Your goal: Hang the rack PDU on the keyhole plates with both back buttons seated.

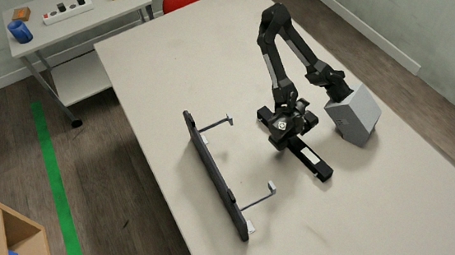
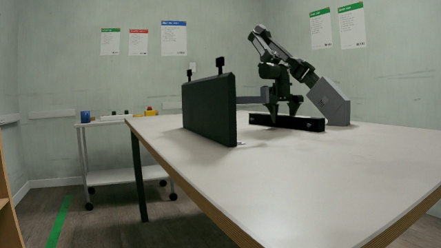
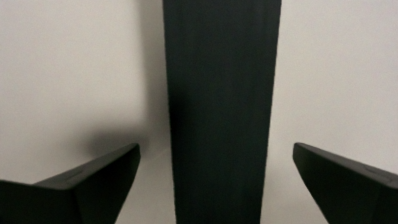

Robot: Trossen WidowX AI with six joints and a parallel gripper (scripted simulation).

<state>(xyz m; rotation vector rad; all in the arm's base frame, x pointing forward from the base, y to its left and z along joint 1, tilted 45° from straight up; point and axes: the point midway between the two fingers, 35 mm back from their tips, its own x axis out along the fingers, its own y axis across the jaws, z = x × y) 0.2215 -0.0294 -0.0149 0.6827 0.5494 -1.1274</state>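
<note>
Right now my hand is 1 cm short of the rack PDU, 1 cm to the left of it and 2 cm above it. From my hand the other things lie so: panel: 31 cm ahead, 3 cm to the right, 3 cm above.
</note>
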